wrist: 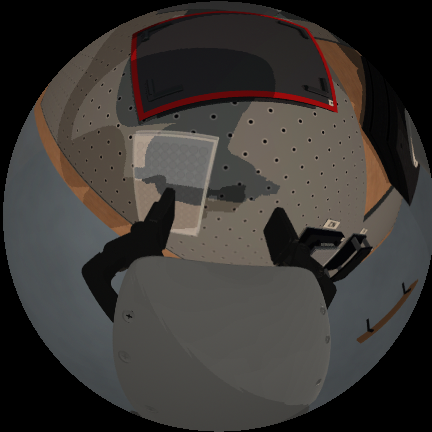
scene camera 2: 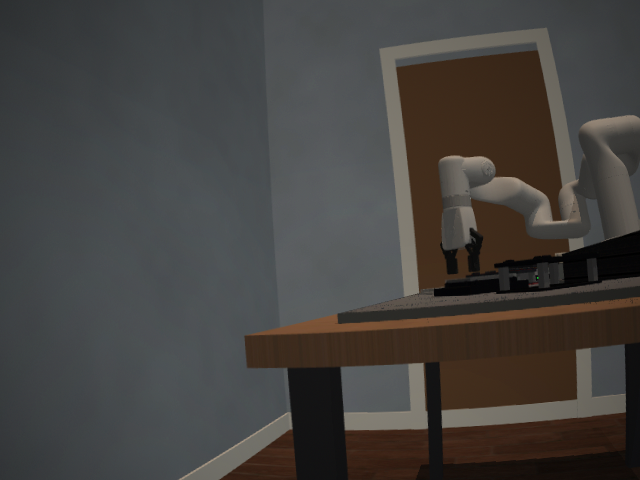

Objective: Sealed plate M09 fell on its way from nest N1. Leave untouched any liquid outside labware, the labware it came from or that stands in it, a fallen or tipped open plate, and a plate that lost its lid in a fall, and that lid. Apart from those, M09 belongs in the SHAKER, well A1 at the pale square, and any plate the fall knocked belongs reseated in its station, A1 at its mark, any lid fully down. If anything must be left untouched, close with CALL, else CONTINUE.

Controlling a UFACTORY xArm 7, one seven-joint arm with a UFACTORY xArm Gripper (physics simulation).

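Seen in the pictures: gripper, fingertip midpoint: (wrist: pixel 224 210) (scene camera 2: pixel 463 272); arm's base, origin of the base link: (scene camera 2: pixel 624 242).
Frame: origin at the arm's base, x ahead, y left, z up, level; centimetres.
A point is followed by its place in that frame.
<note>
A clear plate (wrist: pixel 172 160) @[x 43.7, y -7.9, z -6.6 cm] with a pale rim and round wells lies on the perforated deck in the wrist view; I cannot read a label or make out the lid's fit. My gripper (scene camera 2: pixel 463 269) @[x 41.7, y -2.3, z -3.4 cm] (wrist: pixel 224 210) @[x 41.7, y -2.3, z -3.4 cm] is open and empty above the deck. Its left finger overlaps the plate's near part in the wrist view, and its right finger is well to the right of it. Beyond the plate is a dark station with a red border (wrist: pixel 240 94) @[x 35.7, y -9.5, z -4.0 cm], corner brackets and a small pale square (wrist: pixel 331 103) @[x 28.0, y -6.6, z -4.0 cm] at its near right corner. I cannot tell its name.
Black holders (wrist: pixel 322 235) @[x 31.6, y 13.6, z -6.3 cm] with small pale marks stand beyond the right finger. A tall black unit (wrist: pixel 390 120) stands at the right edge. The perforated deck (wrist: pixel 310 165) @[x 31.1, y 0.8, z -8.0 cm] (scene camera 2: pixel 382 311) @[x 44.4, y 65.4, z -8.1 cm] lies on a wooden table (scene camera 2: pixel 330 348) @[x 46.6, y 78.7, z -11.0 cm]. In the scene view, dark low stations (scene camera 2: pixel 480 285) @[x 34.8, y 29.5, z -6.4 cm] stand beneath and right of the gripper.
</note>
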